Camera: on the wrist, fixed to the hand. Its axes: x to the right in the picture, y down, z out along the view.
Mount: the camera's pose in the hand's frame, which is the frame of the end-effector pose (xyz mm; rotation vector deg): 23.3 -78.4 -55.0 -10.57 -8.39 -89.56
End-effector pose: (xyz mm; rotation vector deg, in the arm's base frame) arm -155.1 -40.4 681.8 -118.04 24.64 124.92
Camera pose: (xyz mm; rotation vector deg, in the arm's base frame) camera -82.7 16.4 646.6 -74.16 -61.12 72.54
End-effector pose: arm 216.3 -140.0 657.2 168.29 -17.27 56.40
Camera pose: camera 216.9 -62.3 717.8 114.06 86.16 21.56
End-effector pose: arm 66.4 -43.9 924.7 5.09 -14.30 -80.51
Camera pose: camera 6.6 -84.6 857.7 0.69 -8.28 -171.26
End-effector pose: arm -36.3 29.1 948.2 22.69 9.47 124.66
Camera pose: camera -8.2 95.8 881.3 10.08 6.66 34.95
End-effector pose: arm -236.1 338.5 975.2 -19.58 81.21 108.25
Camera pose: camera -209.8 306.9 885.6 -56.95 25.74 38.48
